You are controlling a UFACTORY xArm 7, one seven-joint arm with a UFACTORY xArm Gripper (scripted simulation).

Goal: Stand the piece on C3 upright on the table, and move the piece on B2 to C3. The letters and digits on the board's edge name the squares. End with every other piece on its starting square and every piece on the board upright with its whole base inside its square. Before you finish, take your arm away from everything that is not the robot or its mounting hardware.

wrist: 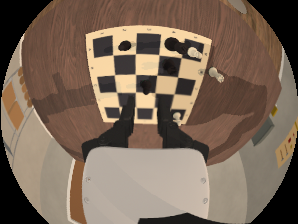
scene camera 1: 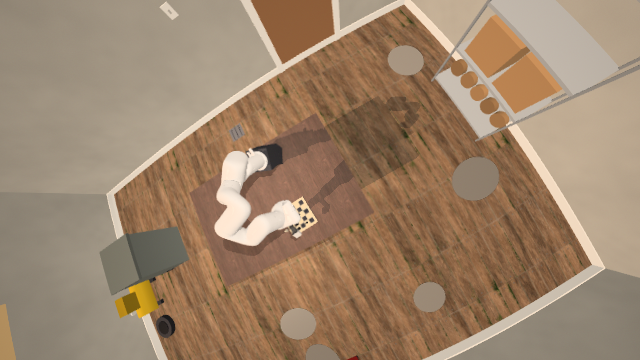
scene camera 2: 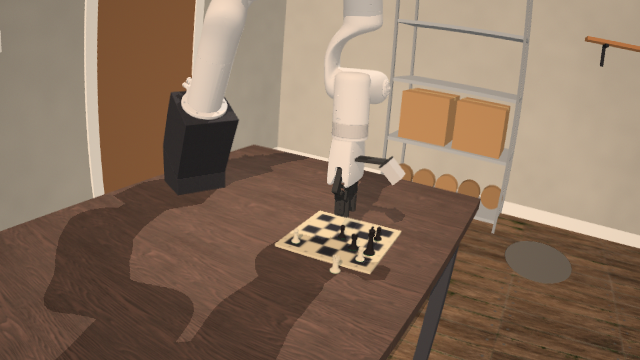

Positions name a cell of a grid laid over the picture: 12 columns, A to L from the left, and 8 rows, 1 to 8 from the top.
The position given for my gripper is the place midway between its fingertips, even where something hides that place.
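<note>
My gripper (scene camera 2: G5) is in sight, and I find the gripper (wrist: F4) again from the wrist. There is a small chessboard (scene camera 2: F6) as well, and the wrist view shows me that chessboard (wrist: E3) too.
</note>
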